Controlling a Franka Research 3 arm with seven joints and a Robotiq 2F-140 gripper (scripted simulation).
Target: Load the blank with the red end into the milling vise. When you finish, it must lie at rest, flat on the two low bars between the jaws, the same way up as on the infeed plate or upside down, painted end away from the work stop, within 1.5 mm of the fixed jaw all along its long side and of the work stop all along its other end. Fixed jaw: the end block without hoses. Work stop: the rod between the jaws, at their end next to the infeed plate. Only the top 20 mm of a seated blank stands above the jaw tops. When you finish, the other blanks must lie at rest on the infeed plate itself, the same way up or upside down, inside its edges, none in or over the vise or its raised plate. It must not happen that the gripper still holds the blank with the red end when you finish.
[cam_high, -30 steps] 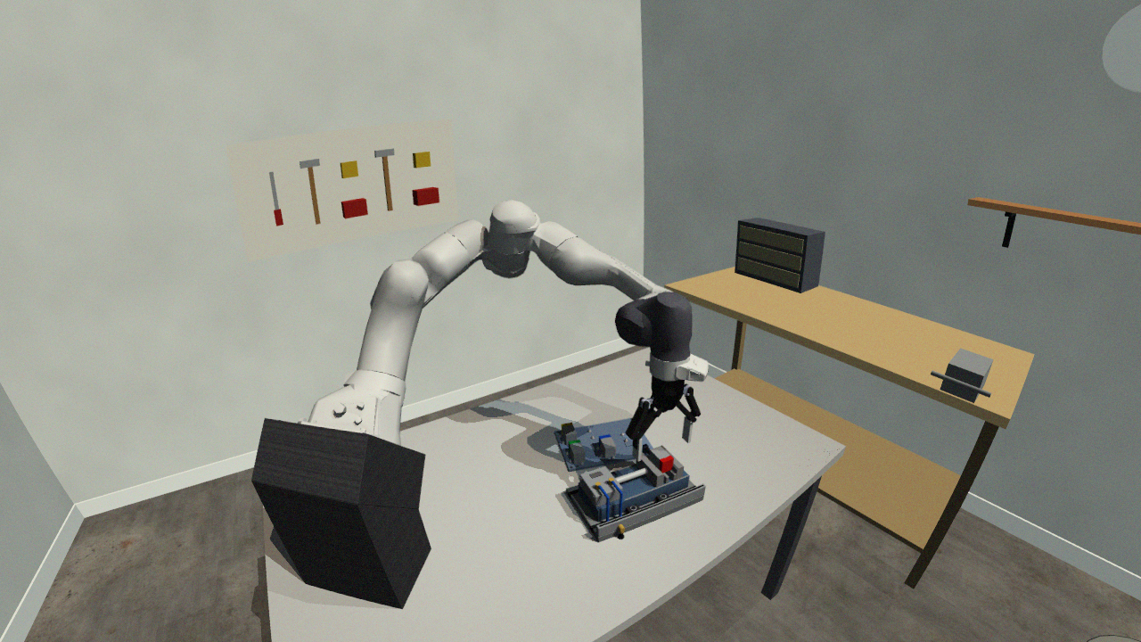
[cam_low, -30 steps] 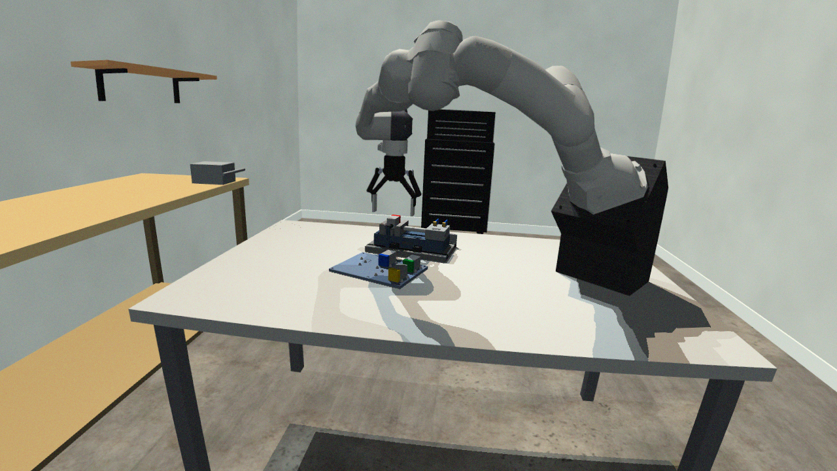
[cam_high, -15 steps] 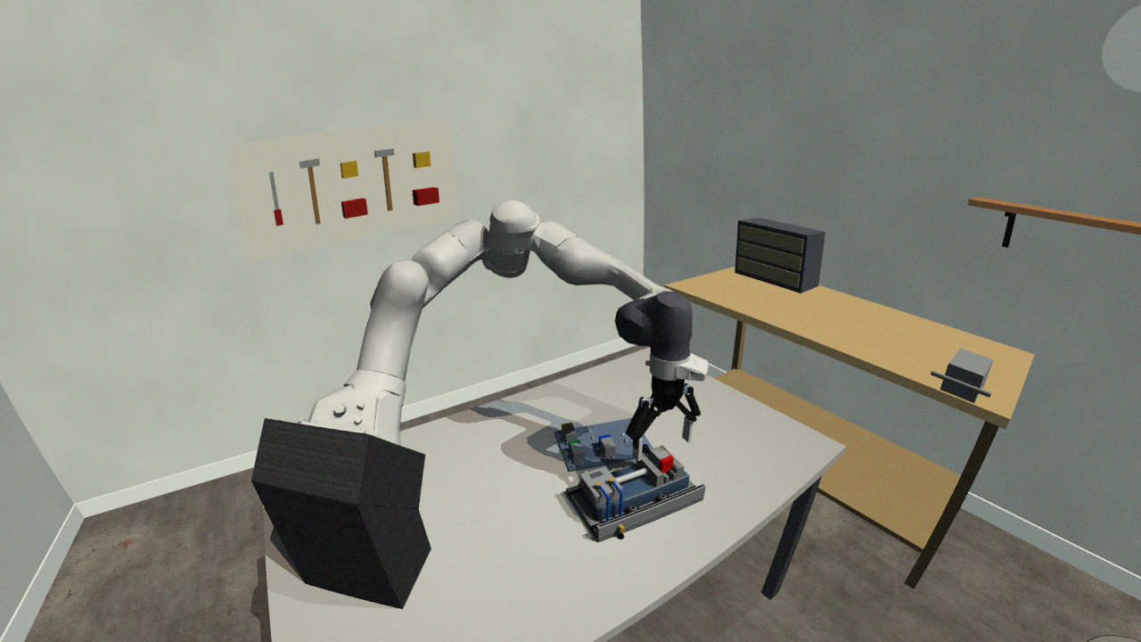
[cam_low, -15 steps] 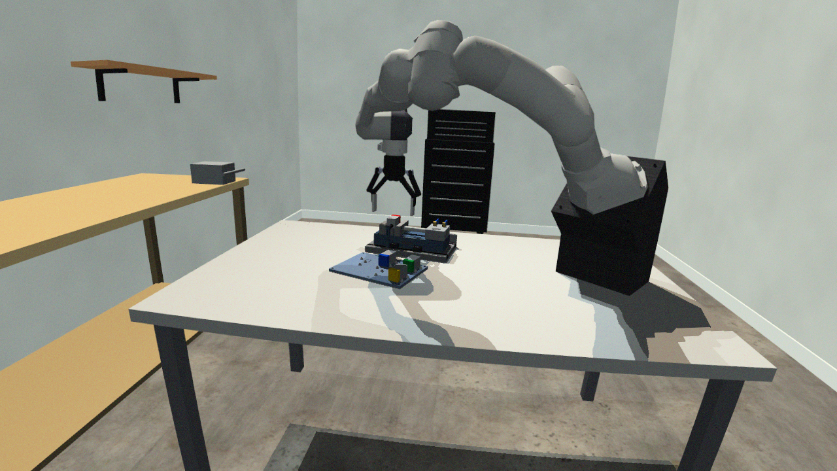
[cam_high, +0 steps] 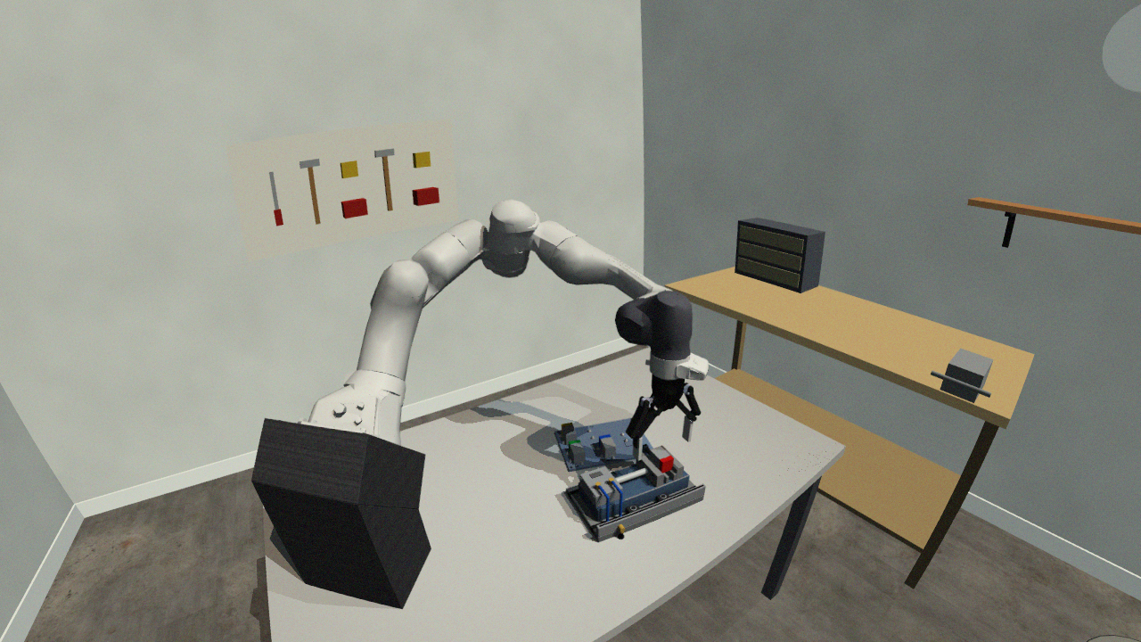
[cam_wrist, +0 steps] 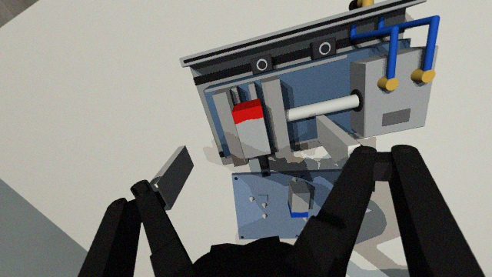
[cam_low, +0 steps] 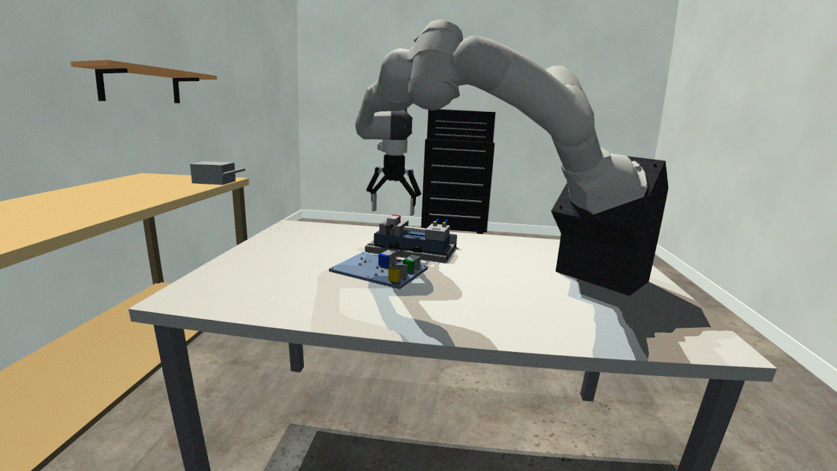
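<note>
The fixed jaw is 60 mm below my hand and 20 mm ahead of it. The rest, counted from my hand: vise 100 mm below, 80 mm behind, 20 mm to the right; moving jaw 60 mm below, 30 mm behind, 10 mm to the right; white rod 90 mm behind, 60 mm below, 20 mm to the right.
</note>
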